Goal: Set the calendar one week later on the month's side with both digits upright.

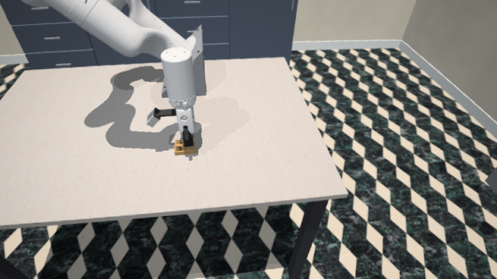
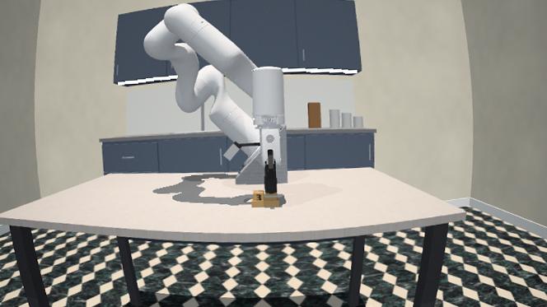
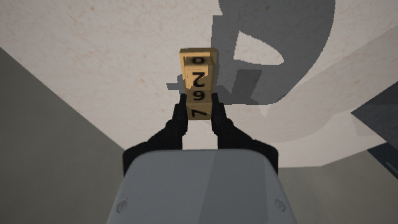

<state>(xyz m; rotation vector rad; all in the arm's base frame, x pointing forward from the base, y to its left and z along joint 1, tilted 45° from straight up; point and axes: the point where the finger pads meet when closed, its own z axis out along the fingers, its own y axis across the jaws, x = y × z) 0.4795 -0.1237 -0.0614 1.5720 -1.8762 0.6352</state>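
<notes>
Right now my hand is 20 mm to the left of the wooden tray and 50 mm above it.
</notes>
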